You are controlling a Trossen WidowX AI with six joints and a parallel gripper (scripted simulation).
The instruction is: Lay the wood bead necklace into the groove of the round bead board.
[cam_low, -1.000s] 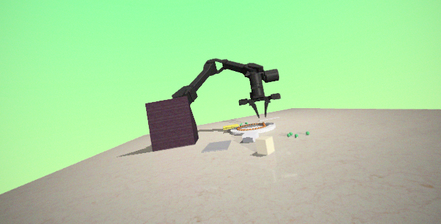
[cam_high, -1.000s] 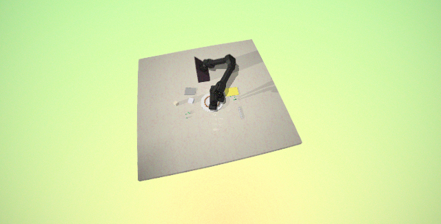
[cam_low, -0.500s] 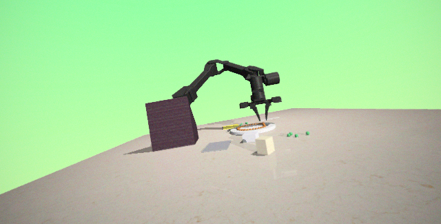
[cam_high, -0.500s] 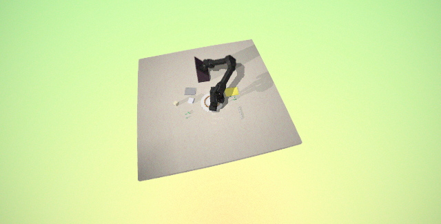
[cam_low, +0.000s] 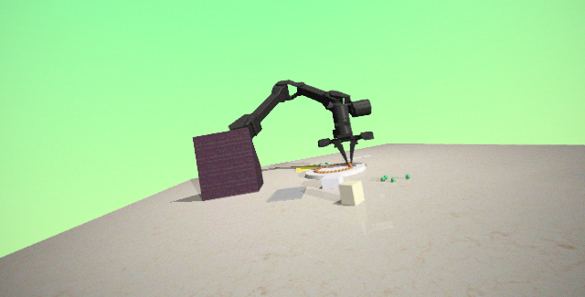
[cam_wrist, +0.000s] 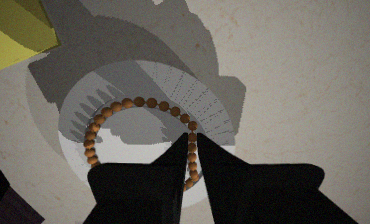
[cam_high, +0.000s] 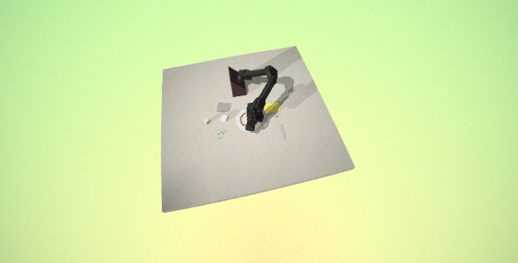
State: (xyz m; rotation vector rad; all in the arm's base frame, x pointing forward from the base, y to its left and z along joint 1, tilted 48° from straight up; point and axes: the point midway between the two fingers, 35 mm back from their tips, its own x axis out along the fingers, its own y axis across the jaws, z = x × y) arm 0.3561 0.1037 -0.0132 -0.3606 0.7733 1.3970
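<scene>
My gripper tip is now 6 cm past the round white bead board, 1 cm to the left of it and 1 cm above it. From my gripper tip the other things lie so: thin white strip (9 cm ahead, 21 cm to the left, 1 cm below); yellow card (14 cm behind, 18 cm to the left, 1 cm below); grey flat plate (21 cm behind, 20 cm to the right, 1 cm below).
</scene>
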